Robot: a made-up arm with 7 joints. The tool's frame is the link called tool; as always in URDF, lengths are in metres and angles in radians. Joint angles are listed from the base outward.
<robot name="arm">
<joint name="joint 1" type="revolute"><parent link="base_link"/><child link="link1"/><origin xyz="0.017 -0.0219 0.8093"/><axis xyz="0 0 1"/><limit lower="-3.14" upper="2.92"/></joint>
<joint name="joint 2" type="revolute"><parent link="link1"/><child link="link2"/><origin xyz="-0.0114 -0.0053 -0.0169" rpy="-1.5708 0 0"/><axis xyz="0 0 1"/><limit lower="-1.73" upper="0.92"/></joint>
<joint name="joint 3" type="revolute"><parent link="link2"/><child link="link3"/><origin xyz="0.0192 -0.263 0.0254" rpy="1.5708 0 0"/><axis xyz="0 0 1"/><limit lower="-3.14" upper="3.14"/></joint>
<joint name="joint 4" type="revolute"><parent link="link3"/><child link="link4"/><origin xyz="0.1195 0.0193 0.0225" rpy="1.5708 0 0"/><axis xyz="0 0 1"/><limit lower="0.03" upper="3.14"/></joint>
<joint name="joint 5" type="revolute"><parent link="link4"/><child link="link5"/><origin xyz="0.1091 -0.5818 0.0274" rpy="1.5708 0 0"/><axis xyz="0 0 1"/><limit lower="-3.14" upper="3.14"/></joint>
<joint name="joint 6" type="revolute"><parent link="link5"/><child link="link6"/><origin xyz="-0.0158 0.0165 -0.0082" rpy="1.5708 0 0"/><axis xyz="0 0 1"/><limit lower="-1.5" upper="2.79"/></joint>
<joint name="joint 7" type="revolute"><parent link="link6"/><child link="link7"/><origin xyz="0.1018 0.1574 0.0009" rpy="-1.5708 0 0"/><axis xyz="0 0 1"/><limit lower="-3.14" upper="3.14"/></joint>
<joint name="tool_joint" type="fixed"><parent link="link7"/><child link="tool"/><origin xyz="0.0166 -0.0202 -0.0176" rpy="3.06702 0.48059 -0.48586"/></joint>
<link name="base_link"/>
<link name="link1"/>
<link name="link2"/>
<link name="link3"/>
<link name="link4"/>
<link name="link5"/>
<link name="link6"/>
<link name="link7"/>
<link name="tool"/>
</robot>
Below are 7 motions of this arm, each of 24 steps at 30 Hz.
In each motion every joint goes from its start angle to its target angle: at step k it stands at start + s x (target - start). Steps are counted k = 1, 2, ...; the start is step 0. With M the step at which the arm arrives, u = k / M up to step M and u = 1 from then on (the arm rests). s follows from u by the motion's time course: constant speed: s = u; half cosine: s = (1 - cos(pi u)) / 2; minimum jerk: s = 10 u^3 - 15 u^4 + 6 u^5.
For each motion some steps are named. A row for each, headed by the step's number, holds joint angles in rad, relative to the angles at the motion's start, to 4 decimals.
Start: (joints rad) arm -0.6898 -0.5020 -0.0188 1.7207 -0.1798 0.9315 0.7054
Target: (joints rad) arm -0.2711 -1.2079 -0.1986 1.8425 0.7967 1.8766 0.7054
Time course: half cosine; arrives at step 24
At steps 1, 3, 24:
1: 0.0018 -0.0030 -0.0008 0.0005 0.0042 0.0040 0.0000
3: 0.0159 -0.0269 -0.0068 0.0046 0.0372 0.0360 0.0000
24: 0.4187 -0.7059 -0.1798 0.1218 0.9765 0.9451 0.0000

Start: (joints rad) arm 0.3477 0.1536 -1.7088 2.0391 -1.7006 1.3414 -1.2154
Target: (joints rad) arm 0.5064 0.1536 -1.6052 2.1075 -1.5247 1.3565 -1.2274
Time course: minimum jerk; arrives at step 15
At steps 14, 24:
14: 0.1583 0.0000 0.1033 0.0682 0.1754 0.0151 -0.0120
24: 0.1587 0.0000 0.1036 0.0684 0.1759 0.0151 -0.0120

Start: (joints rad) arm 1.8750 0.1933 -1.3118 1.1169 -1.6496 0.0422 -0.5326
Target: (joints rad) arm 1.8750 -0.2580 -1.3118 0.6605 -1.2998 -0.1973 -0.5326
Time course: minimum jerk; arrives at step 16
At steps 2, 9, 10, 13, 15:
2: 0.0000 -0.0072 0.0000 -0.0073 0.0056 -0.0038 0.0000
9: 0.0000 -0.2780 0.0000 -0.2811 0.2155 -0.1475 0.0000
10: 0.0000 -0.3271 0.0000 -0.3308 0.2535 -0.1736 0.0000
13: 0.0000 -0.4293 0.0000 -0.4341 0.3327 -0.2278 0.0000
15: 0.0000 -0.4503 0.0000 -0.4554 0.3490 -0.2390 0.0000

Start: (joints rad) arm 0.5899 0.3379 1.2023 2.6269 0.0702 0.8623 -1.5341
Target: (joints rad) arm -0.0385 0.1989 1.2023 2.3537 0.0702 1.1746 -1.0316
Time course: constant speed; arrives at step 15
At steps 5, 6, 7, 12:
5: -0.2095 -0.0463 0.0000 -0.0911 0.0000 0.1041 0.1675
6: -0.2514 -0.0556 0.0000 -0.1093 0.0000 0.1249 0.2010
7: -0.2933 -0.0649 0.0000 -0.1275 0.0000 0.1457 0.2345
12: -0.5027 -0.1112 0.0000 -0.2186 0.0000 0.2498 0.4020

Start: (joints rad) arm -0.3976 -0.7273 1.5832 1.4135 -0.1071 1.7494 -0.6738
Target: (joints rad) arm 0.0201 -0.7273 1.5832 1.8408 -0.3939 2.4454 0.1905
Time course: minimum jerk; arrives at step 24
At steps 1, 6, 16, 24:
1: 0.0003 0.0000 0.0000 0.0003 -0.0002 0.0005 0.0006
6: 0.0432 0.0000 0.0000 0.0442 -0.0297 0.0720 0.0895
16: 0.3300 0.0000 0.0000 0.3376 -0.2266 0.5499 0.6829
24: 0.4177 0.0000 0.0000 0.4273 -0.2868 0.6960 0.8643

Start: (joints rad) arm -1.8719 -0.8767 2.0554 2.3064 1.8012 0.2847 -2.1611
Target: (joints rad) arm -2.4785 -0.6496 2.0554 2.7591 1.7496 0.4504 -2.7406
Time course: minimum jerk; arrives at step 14
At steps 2, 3, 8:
2: -0.0141 0.0053 0.0000 0.0105 -0.0012 0.0039 -0.0135
3: -0.0421 0.0158 0.0000 0.0315 -0.0036 0.0115 -0.0403
8: -0.3834 0.1436 0.0000 0.2862 -0.0326 0.1047 -0.3663

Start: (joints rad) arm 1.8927 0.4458 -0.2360 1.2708 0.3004 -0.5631 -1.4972
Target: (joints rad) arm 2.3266 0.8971 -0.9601 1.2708 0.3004 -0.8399 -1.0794
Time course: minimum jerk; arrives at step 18
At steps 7, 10, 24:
7: 0.1295 0.1347 -0.2161 0.0000 0.0000 -0.0826 0.1247
10: 0.2618 0.2723 -0.4369 0.0000 0.0000 -0.1670 0.2521
24: 0.4339 0.4513 -0.7241 0.0000 0.0000 -0.2768 0.4178

